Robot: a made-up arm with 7 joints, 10 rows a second.
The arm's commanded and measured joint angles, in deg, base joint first. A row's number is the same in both.
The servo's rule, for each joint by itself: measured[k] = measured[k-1] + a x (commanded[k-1-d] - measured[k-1]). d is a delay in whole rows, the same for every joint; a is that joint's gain. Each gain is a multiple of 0.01, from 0.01 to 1. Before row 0 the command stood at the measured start. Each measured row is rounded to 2 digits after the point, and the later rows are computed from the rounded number. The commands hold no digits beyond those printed.
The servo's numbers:
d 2
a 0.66 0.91 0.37 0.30 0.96 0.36 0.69
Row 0, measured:
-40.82, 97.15, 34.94, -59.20, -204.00, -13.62, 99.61
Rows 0 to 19, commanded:
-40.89, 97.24, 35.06, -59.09, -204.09, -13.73, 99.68
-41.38, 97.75, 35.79, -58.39, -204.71, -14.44, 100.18
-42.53, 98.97, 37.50, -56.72, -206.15, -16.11, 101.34
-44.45, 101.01, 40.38, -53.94, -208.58, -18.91, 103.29
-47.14, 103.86, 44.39, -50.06, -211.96, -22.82, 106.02
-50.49, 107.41, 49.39, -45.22, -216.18, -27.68, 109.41
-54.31, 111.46, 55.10, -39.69, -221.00, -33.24, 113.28
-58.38, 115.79, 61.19, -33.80, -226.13, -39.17, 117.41
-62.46, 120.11, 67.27, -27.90, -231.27, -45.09, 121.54
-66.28, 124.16, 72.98, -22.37, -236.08, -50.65, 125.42
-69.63, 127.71, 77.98, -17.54, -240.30, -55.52, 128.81
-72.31, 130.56, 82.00, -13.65, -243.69, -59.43, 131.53
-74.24, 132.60, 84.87, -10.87, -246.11, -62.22, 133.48
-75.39, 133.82, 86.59, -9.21, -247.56, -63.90, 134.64
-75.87, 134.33, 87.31, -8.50, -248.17, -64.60, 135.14
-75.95, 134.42, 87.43, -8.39, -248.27, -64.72, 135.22
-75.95, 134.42, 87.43, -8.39, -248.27, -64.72, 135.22
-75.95, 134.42, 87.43, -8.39, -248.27, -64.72, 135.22
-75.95, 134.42, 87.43, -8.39, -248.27, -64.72, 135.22
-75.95, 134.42, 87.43, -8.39, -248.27, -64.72, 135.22
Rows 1 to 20, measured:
-40.82, 97.15, 34.94, -59.20, -204.00, -13.62, 99.61
-40.82, 97.15, 34.94, -59.20, -204.00, -13.62, 99.61
-40.87, 97.23, 34.98, -59.17, -204.09, -13.66, 99.66
-41.21, 97.70, 35.28, -58.94, -204.69, -13.94, 100.02
-42.08, 98.86, 36.10, -58.27, -206.09, -14.72, 100.93
-43.64, 100.82, 37.68, -56.97, -208.48, -16.23, 102.56
-45.95, 103.59, 40.16, -54.90, -211.82, -18.60, 104.95
-48.95, 107.07, 43.58, -52.00, -216.01, -21.87, 108.03
-52.49, 111.06, 47.84, -48.31, -220.80, -25.96, 111.65
-56.38, 115.36, 52.78, -43.96, -225.92, -30.72, 115.62
-60.39, 119.68, 58.14, -39.14, -231.06, -35.89, 119.70
-64.28, 123.76, 63.63, -34.11, -235.88, -41.20, 123.65
-67.81, 127.35, 68.94, -29.14, -240.12, -46.36, 127.21
-70.78, 130.27, 73.77, -24.49, -243.55, -51.07, 130.19
-73.06, 132.39, 77.88, -20.40, -246.01, -55.08, 132.46
-74.60, 133.69, 81.10, -17.04, -247.50, -58.26, 133.96
-75.44, 134.27, 83.40, -14.48, -248.14, -60.54, 134.77
-75.78, 134.41, 84.89, -12.65, -248.26, -62.04, 135.08
-75.89, 134.42, 85.83, -11.37, -248.27, -63.00, 135.18
-75.93, 134.42, 86.42, -10.48, -248.27, -63.62, 135.21

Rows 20 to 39, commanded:
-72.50, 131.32, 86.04, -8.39, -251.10, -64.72, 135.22
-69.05, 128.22, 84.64, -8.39, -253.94, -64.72, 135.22
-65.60, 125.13, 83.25, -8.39, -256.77, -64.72, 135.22
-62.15, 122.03, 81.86, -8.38, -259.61, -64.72, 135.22
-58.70, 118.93, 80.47, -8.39, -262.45, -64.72, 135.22
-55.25, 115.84, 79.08, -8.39, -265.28, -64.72, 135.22
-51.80, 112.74, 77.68, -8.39, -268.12, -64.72, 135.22
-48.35, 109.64, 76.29, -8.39, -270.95, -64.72, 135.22
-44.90, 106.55, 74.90, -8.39, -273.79, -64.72, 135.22
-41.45, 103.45, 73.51, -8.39, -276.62, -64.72, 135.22
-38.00, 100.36, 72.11, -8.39, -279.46, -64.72, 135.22
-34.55, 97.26, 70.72, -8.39, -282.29, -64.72, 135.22
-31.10, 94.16, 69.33, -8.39, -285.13, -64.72, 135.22
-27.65, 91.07, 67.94, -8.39, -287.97, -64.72, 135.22
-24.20, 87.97, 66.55, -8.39, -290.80, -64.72, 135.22
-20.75, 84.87, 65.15, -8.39, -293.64, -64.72, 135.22
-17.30, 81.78, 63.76, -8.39, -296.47, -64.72, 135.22
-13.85, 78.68, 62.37, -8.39, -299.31, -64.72, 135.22
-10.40, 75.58, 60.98, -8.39, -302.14, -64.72, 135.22
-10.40, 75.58, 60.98, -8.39, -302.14, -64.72, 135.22
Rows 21 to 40, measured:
-75.94, 134.42, 86.79, -9.85, -248.27, -64.02, 135.22
-75.95, 134.42, 87.03, -9.41, -248.27, -64.27, 135.22
-73.67, 131.60, 86.66, -9.10, -250.99, -64.43, 135.22
-70.62, 128.52, 85.91, -8.89, -253.82, -64.53, 135.22
-67.31, 125.44, 84.93, -8.74, -256.65, -64.60, 135.22
-63.90, 122.34, 83.79, -8.63, -259.49, -64.64, 135.22
-60.47, 119.24, 82.56, -8.56, -262.33, -64.67, 135.22
-57.02, 116.15, 81.27, -8.51, -265.16, -64.69, 135.22
-53.57, 113.05, 79.94, -8.47, -268.00, -64.70, 135.22
-50.12, 109.95, 78.59, -8.45, -270.83, -64.71, 135.22
-46.67, 106.86, 77.22, -8.43, -273.67, -64.71, 135.22
-43.22, 103.76, 75.85, -8.42, -276.50, -64.71, 135.22
-39.77, 100.67, 74.47, -8.41, -279.34, -64.71, 135.22
-36.32, 97.57, 73.08, -8.40, -282.17, -64.71, 135.22
-32.87, 94.47, 71.69, -8.40, -285.01, -64.71, 135.22
-29.42, 91.38, 70.30, -8.40, -287.85, -64.71, 135.22
-25.97, 88.28, 68.91, -8.40, -290.68, -64.71, 135.22
-22.52, 85.18, 67.52, -8.40, -293.52, -64.71, 135.22
-19.07, 82.09, 66.13, -8.40, -296.35, -64.71, 135.22
-15.62, 78.99, 64.74, -8.40, -299.19, -64.71, 135.22

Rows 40 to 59, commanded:
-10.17, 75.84, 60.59, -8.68, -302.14, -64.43, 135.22
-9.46, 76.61, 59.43, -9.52, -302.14, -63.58, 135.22
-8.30, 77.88, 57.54, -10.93, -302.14, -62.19, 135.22
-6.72, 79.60, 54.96, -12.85, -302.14, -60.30, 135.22
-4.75, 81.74, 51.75, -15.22, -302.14, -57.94, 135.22
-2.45, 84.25, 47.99, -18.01, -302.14, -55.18, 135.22
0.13, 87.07, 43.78, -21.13, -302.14, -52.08, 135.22
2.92, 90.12, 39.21, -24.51, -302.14, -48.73, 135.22
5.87, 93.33, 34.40, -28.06, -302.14, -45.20, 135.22
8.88, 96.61, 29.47, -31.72, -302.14, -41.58, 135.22
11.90, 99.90, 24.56, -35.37, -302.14, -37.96, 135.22
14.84, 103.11, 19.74, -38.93, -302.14, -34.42, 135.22
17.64, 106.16, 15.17, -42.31, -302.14, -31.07, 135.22
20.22, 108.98, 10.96, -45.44, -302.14, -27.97, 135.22
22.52, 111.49, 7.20, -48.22, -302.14, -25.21, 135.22
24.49, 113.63, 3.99, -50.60, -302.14, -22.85, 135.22
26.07, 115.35, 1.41, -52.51, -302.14, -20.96, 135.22
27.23, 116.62, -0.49, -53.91, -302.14, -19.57, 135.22
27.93, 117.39, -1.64, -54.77, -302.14, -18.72, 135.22
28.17, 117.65, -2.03, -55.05, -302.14, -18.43, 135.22
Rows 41 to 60, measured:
-12.17, 75.89, 63.35, -8.40, -302.02, -64.71, 135.22
-11.00, 75.61, 62.47, -8.40, -302.14, -64.71, 135.22
-10.45, 75.82, 61.77, -8.48, -302.14, -64.61, 135.22
-9.80, 76.54, 60.90, -8.79, -302.14, -64.24, 135.22
-8.81, 77.76, 59.66, -9.43, -302.14, -63.50, 135.22
-7.43, 79.43, 57.92, -10.46, -302.14, -62.35, 135.22
-5.66, 81.53, 55.64, -11.89, -302.14, -60.76, 135.22
-3.54, 84.01, 52.81, -13.73, -302.14, -58.75, 135.22
-1.12, 86.79, 49.47, -15.95, -302.14, -56.35, 135.22
1.55, 89.82, 45.67, -18.52, -302.14, -53.61, 135.22
4.40, 93.01, 41.50, -21.38, -302.14, -50.58, 135.22
7.36, 96.29, 37.05, -24.48, -302.14, -47.34, 135.22
10.36, 99.58, 32.43, -27.75, -302.14, -43.96, 135.22
13.32, 102.79, 27.73, -31.10, -302.14, -40.53, 135.22
16.17, 105.86, 23.08, -34.46, -302.14, -37.12, 135.22
18.84, 108.70, 18.60, -37.75, -302.14, -33.83, 135.22
21.27, 111.24, 14.38, -40.89, -302.14, -30.73, 135.22
23.40, 113.41, 10.54, -43.80, -302.14, -27.89, 135.22
25.16, 115.18, 7.16, -46.41, -302.14, -25.40, 135.22
26.53, 116.49, 4.33, -48.66, -302.14, -23.30, 135.22

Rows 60 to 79, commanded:
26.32, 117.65, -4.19, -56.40, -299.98, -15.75, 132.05
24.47, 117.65, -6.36, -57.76, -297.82, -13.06, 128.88
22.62, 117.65, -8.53, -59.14, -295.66, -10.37, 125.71
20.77, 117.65, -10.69, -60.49, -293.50, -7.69, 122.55
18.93, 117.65, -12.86, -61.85, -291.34, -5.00, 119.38
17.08, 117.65, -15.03, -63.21, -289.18, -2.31, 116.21
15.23, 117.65, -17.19, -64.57, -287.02, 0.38, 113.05
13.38, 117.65, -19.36, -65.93, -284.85, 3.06, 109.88
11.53, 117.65, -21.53, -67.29, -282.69, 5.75, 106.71
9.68, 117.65, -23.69, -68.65, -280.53, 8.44, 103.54
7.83, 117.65, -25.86, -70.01, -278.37, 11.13, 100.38
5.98, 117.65, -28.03, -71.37, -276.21, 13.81, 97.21
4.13, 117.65, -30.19, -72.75, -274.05, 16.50, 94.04
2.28, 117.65, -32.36, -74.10, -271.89, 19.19, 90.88
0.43, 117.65, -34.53, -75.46, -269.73, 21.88, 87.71
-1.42, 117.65, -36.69, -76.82, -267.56, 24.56, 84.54
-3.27, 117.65, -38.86, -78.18, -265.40, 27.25, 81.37
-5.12, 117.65, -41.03, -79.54, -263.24, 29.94, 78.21
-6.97, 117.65, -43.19, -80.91, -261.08, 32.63, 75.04
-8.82, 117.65, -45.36, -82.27, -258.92, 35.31, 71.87
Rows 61 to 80, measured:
27.45, 117.31, 2.12, -50.49, -302.14, -21.65, 135.22
27.93, 117.62, 0.58, -51.86, -302.14, -20.49, 135.22
26.87, 117.65, -1.18, -53.22, -300.07, -18.78, 133.03
25.29, 117.65, -3.10, -54.58, -297.91, -16.72, 130.17
23.53, 117.65, -5.11, -55.95, -295.75, -14.43, 127.09
21.71, 117.65, -7.17, -57.31, -293.59, -12.00, 123.96
19.88, 117.65, -9.28, -58.67, -291.43, -9.48, 120.80
18.03, 117.65, -11.41, -60.03, -289.27, -6.90, 117.63
16.18, 117.65, -13.55, -61.39, -287.11, -4.28, 114.47
14.33, 117.65, -15.70, -62.75, -284.94, -1.64, 111.30
12.48, 117.65, -17.86, -64.11, -282.78, 1.02, 108.13
10.63, 117.65, -20.02, -65.47, -280.62, 3.69, 104.96
8.78, 117.65, -22.18, -66.83, -278.46, 6.37, 101.80
6.93, 117.65, -24.34, -68.19, -276.30, 9.05, 98.63
5.08, 117.65, -26.50, -69.56, -274.14, 11.73, 95.46
3.23, 117.65, -28.67, -70.92, -271.98, 14.42, 92.30
1.38, 117.65, -30.84, -72.28, -269.82, 17.11, 89.13
-0.47, 117.65, -33.00, -73.64, -267.65, 19.79, 85.96
-2.32, 117.65, -35.17, -75.00, -265.49, 22.48, 82.79
-4.17, 117.65, -37.34, -76.36, -263.33, 25.17, 79.63

